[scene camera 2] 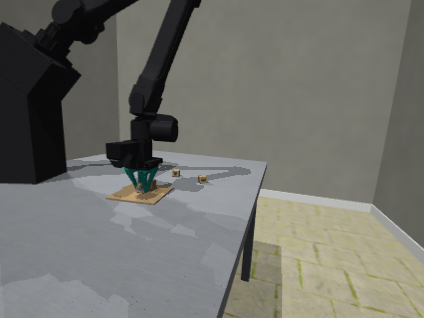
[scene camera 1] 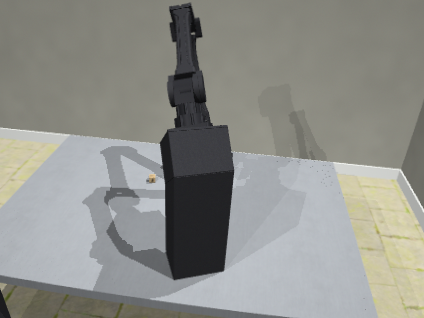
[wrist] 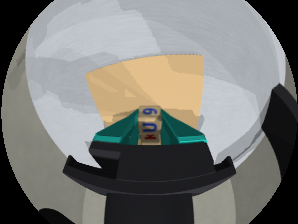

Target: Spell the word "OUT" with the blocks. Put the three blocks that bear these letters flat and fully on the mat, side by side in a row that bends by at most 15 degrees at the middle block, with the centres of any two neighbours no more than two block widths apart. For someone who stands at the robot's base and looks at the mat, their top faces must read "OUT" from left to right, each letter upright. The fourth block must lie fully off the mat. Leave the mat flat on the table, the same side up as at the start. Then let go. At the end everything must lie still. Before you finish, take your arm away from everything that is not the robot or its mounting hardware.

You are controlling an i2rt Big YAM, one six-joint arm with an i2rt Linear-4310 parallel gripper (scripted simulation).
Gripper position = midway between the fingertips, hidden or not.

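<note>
A tan mat (scene camera 2: pixel 129 194) is visible; the wrist view shows the mat (wrist: pixel 174 82) too. Also visible are the gripper (scene camera 2: pixel 142 191) and, in the wrist view, the same gripper (wrist: pixel 149 113).
</note>
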